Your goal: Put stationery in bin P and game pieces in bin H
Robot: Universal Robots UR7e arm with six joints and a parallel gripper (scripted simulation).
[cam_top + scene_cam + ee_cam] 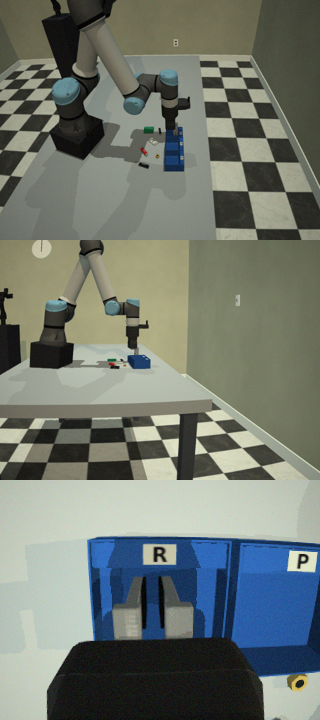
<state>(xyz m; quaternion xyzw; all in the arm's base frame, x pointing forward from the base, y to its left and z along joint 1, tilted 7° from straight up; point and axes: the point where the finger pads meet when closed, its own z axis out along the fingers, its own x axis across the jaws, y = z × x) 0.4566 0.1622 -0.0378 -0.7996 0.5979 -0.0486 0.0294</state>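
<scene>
The white domino lies 10 cm behind my hand, 6 cm to the right of it and 3 cm below it. From my hand the other things lie so: black cylinder: 9 cm behind, 2 cm to the left, 3 cm below; then blue bin row: 2 cm ahead, 9 cm to the right, 1 cm below; then green block: 15 cm behind, 1 cm to the left, 3 cm below.
</scene>
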